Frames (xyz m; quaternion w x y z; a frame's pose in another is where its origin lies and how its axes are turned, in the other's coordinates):
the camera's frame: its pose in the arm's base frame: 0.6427 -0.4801 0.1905 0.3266 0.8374 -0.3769 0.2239
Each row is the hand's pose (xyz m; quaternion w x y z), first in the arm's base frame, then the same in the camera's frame.
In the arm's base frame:
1: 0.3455 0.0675 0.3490 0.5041 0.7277 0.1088 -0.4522
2: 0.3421 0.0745 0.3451 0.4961 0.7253 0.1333 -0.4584
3: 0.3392 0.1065 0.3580 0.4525 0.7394 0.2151 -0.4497
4: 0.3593 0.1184 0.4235 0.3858 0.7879 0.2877 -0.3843
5: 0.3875 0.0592 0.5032 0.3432 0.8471 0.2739 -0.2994
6: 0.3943 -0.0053 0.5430 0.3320 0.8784 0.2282 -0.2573
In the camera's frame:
1: -0.3501 0.0158 -0.5390 0.6317 -0.3305 -0.3161 -0.6259
2: -0.3580 0.0134 -0.5418 0.6165 -0.3214 -0.3157 -0.6457
3: -0.3673 0.0045 -0.5739 0.5852 -0.2588 -0.3013 -0.7070
4: -0.3200 0.0076 -0.6248 0.5913 -0.1462 -0.2588 -0.7497
5: -0.2244 0.0456 -0.6335 0.6511 -0.0622 -0.2216 -0.7232
6: -0.1642 0.0878 -0.6138 0.7003 -0.0370 -0.2125 -0.6805

